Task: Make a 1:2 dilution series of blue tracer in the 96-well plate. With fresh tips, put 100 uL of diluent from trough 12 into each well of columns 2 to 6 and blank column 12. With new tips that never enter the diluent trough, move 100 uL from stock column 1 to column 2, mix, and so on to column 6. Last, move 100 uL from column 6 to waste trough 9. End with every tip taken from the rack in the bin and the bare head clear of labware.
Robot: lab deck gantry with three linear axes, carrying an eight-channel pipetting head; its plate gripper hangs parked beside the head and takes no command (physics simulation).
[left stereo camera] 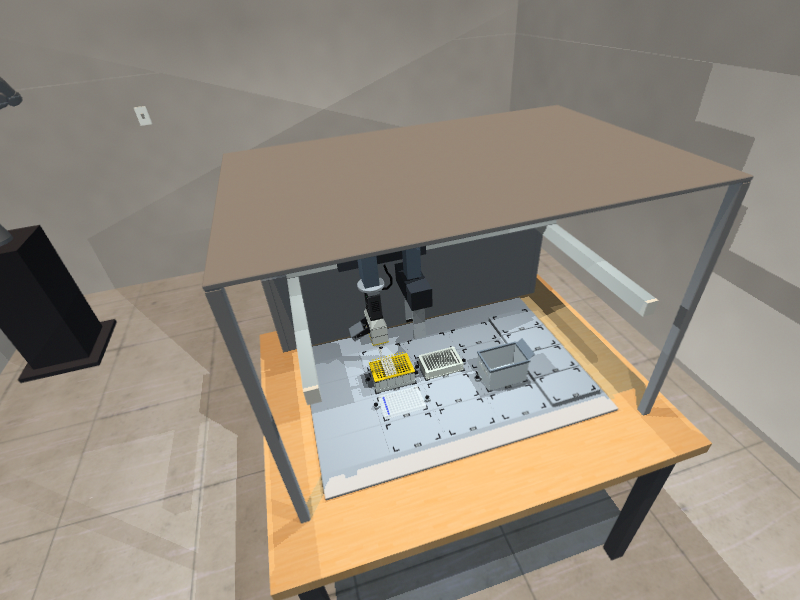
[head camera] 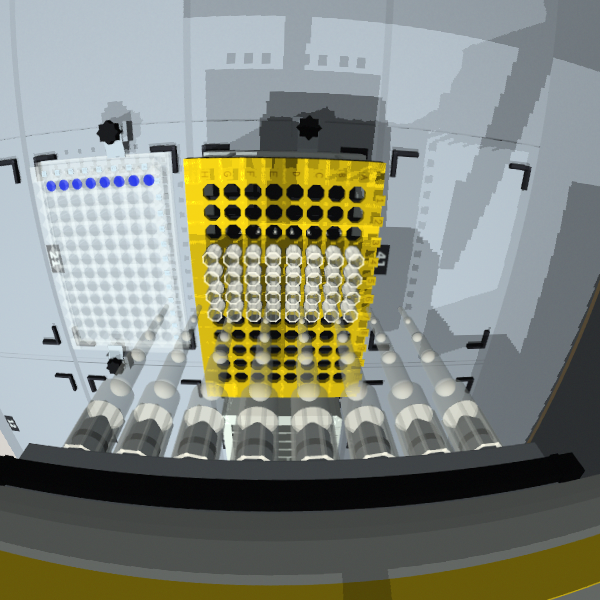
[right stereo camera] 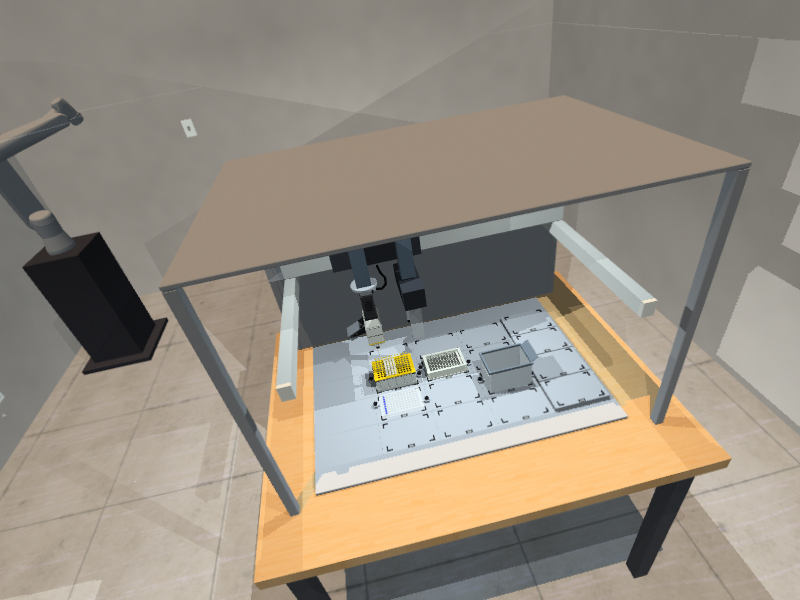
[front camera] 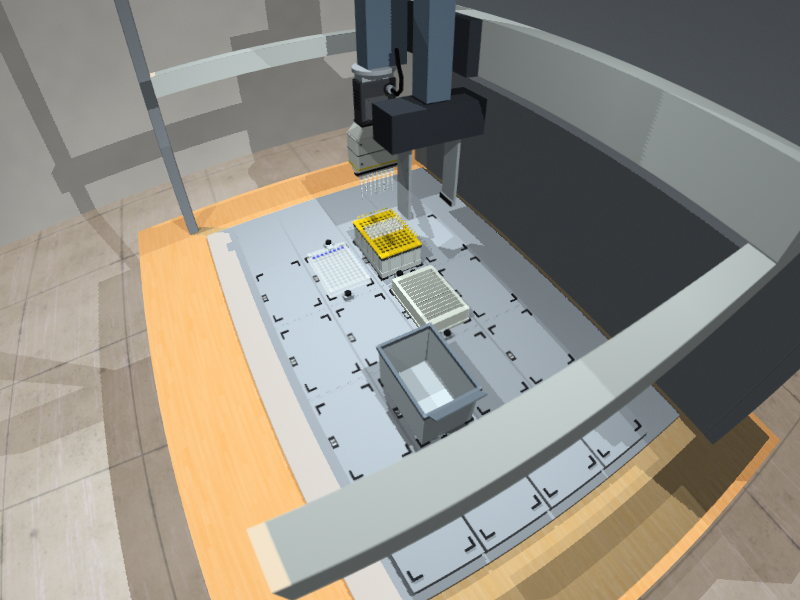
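The pipetting head (front camera: 372,149) (head camera: 279,495) carries eight clear tips (front camera: 376,184) (head camera: 258,391) and hangs above the deck at the rear end of the yellow tip rack (front camera: 403,260) (head camera: 194,223). In the head view, rack columns 4 to 7 hold tips; columns 1 to 3 and 8 to 12 are empty holes. The 96-well plate (front camera: 339,269) (head camera: 106,257) shows blue in column 1; its other wells look pale. The trough block (front camera: 452,317) and the grey bin (front camera: 397,387) stand further along. The parked plate gripper (front camera: 426,207) is open, its fingers apart with nothing between. Liquid in the troughs cannot be made out.
Plate, rack, trough block and bin also show in the left stereo view. The gantry's pale side beam (front camera: 516,426) crosses the front view near the camera. Black positioning knobs (head camera: 109,132) stand at the plate's ends. A dark panel (front camera: 555,213) borders the deck.
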